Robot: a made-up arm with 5 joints.
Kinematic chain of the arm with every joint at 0, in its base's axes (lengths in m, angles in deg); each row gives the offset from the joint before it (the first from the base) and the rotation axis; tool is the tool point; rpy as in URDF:
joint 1: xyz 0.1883 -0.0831 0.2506 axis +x
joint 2: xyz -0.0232 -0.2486 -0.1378 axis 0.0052 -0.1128 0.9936
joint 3: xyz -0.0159 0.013 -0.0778 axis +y
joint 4: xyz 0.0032 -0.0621 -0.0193 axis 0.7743 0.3 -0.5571
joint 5: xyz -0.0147 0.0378 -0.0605 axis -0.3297 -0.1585 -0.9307
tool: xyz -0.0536 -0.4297 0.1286 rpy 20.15 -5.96 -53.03
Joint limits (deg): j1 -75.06..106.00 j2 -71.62..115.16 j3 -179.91..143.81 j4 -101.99..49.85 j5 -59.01..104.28
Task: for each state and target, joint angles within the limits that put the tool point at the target. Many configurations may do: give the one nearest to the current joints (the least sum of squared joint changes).
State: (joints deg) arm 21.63 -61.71 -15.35 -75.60 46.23
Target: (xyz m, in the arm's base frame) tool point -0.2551 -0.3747 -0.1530
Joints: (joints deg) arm 26.87 -12.65 -31.19 -75.02 56.77
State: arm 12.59 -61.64 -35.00 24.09 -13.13
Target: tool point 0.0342 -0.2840 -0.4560
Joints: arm 52.43 -38.24 -40.07 20.33 -35.58
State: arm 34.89 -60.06 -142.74 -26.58 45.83
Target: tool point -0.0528 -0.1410 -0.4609
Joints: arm 43.95 -33.49 -125.34 -15.44 28.34
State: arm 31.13 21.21 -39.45 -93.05 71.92
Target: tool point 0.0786 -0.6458 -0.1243
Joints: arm 25.74 41.03 -19.86 -96.57 49.23
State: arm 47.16 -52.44 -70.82 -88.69 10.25
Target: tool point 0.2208 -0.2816 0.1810
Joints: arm 65.27 -64.15 -43.06 -98.43 -27.90
